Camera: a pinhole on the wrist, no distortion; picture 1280 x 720 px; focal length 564.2 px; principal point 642.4 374.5 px. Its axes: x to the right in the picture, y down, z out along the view. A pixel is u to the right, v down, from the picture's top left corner.
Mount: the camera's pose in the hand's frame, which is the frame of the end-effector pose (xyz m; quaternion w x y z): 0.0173 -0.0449 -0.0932 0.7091 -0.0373 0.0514 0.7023
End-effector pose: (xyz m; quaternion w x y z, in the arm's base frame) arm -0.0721 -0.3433 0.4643 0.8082 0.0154 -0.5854 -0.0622
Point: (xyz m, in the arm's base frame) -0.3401 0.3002 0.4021
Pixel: outside the picture
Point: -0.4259 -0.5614 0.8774
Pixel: 402 75
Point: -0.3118 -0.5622 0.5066
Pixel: 211 430
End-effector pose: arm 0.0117 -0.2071 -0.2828 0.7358 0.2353 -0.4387 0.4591
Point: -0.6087 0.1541 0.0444
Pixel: outside the picture
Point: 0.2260 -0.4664 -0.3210
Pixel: outside the picture
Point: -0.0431 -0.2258 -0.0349
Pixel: 726 12
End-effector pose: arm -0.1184 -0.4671 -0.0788 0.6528 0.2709 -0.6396 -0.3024
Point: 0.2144 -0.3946 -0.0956
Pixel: behind the camera
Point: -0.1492 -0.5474 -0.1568
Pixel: 215 435
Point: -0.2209 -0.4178 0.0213
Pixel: 956 354
